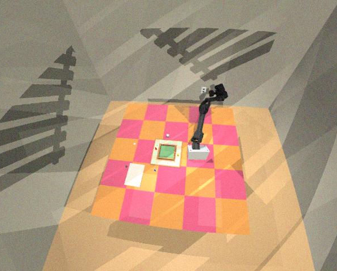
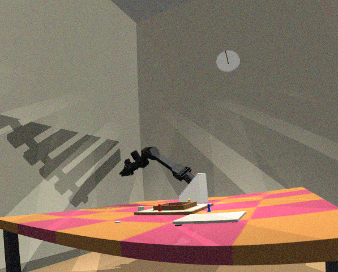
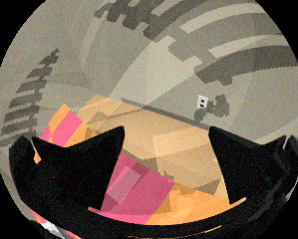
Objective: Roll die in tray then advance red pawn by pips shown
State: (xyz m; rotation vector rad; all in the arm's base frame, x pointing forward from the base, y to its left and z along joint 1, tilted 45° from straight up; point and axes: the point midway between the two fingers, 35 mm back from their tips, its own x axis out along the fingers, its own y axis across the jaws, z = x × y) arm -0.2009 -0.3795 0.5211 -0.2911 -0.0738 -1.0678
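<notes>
My gripper tip is now 460 mm to the right of the white die, 460 mm short of it and 220 mm above it. From my gripper tip the other things lie so: yellow pawn (680 mm to the left, 340 mm ahead, 200 mm below); then red pawn (630 mm to the left, 560 mm ahead, 200 mm below); then white disc (800 mm ahead, 580 mm to the left, 230 mm below).
</notes>
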